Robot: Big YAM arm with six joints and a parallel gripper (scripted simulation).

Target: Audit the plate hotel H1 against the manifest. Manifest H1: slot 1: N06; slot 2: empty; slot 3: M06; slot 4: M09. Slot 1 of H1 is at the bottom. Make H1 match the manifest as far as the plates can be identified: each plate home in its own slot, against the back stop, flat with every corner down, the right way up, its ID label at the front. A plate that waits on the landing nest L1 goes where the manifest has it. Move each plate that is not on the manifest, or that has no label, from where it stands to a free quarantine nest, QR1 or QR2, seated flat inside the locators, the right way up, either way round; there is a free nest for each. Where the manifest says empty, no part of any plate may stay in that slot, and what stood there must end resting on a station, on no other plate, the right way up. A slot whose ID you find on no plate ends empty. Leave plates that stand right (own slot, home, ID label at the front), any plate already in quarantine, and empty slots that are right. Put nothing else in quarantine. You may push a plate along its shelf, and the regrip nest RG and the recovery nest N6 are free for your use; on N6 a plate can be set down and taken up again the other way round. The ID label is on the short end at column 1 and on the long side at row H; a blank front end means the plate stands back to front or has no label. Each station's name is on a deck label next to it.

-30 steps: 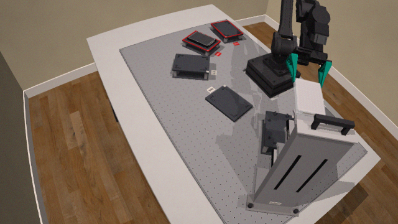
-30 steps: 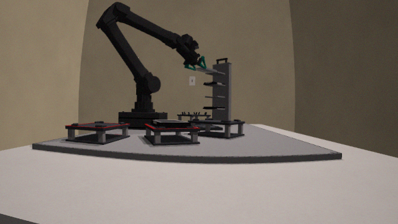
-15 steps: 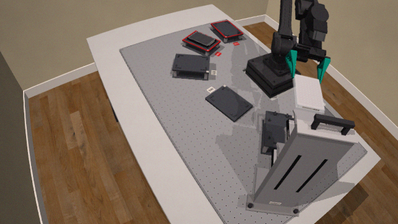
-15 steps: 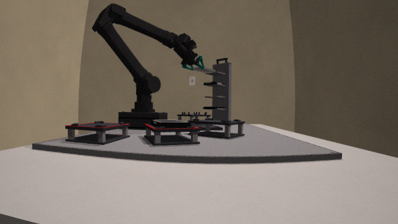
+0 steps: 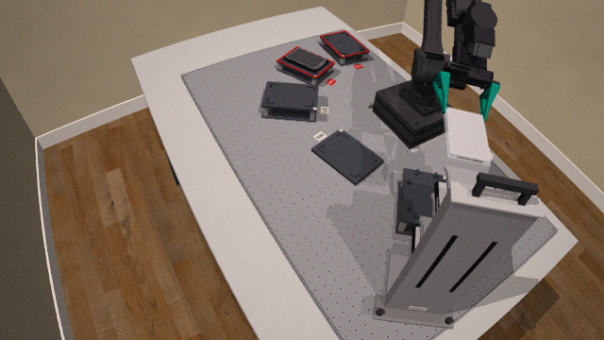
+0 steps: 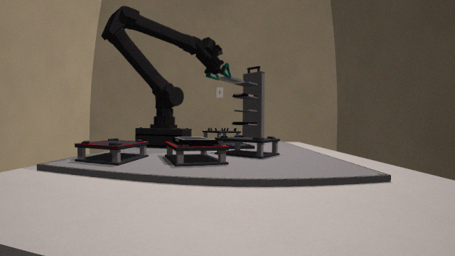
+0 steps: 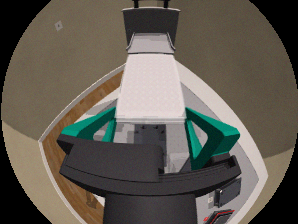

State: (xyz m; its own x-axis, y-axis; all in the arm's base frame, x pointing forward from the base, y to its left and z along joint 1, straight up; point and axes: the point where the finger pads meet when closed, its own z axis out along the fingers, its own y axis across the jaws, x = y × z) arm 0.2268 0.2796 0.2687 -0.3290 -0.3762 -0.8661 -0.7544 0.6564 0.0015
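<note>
Right now the white plate is 40 mm ahead of my hand and 40 mm to the left of it. The rest, counted from my hand: H1 deck label (10 mm ahead, 160 mm to the left, 340 mm below); plate hotel H1 (170 mm ahead, 200 mm to the left, 140 mm below); red-rimmed quarantine nest (230 mm behind, 690 mm to the right, 300 mm below).
</note>
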